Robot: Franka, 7 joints.
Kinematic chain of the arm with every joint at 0, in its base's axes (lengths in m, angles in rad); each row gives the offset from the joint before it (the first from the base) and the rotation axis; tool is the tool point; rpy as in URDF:
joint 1: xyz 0 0 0.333 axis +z
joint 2: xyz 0 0 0 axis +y
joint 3: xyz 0 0 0.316 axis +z
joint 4: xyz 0.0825 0 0 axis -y
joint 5: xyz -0.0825 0 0.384 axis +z
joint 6: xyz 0 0 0 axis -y
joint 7: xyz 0.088 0 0 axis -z
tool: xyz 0 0 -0.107 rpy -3.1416 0 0
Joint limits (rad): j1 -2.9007..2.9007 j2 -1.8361..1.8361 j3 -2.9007..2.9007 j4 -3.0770..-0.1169 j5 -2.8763..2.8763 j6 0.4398..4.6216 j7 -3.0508..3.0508
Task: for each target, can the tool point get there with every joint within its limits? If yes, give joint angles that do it. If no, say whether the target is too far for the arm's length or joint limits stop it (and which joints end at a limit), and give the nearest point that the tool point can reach.
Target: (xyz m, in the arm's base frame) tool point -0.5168 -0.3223 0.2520
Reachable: yes | joints -1.8394 1.0607 -1.0376 -2.0186 -0.2919 4.1739 -0.5548
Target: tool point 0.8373 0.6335 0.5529
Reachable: no: too far | nearest point 0.6696 0.5066 0.5089 | short by 0.215 m
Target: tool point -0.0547 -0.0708 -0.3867
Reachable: no: joint limits stop it (at a limit: joint 2) | nearest point -0.0665 -0.0861 -0.3313 | short by 0.059 m
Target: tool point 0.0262 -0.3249 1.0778
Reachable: yes | joints -2.1116 0.4607 1.5262 -0.3502 1.3942 1.6071 -2.1217
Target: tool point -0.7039 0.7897 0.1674
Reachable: no: too far | nearest point -0.5640 0.6327 0.2003 | short by 0.213 m
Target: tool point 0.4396 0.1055 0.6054
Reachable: yes | joints 1.8428 1.3641 -2.0106 -2.3703 0.8993 2.9527 -2.3365
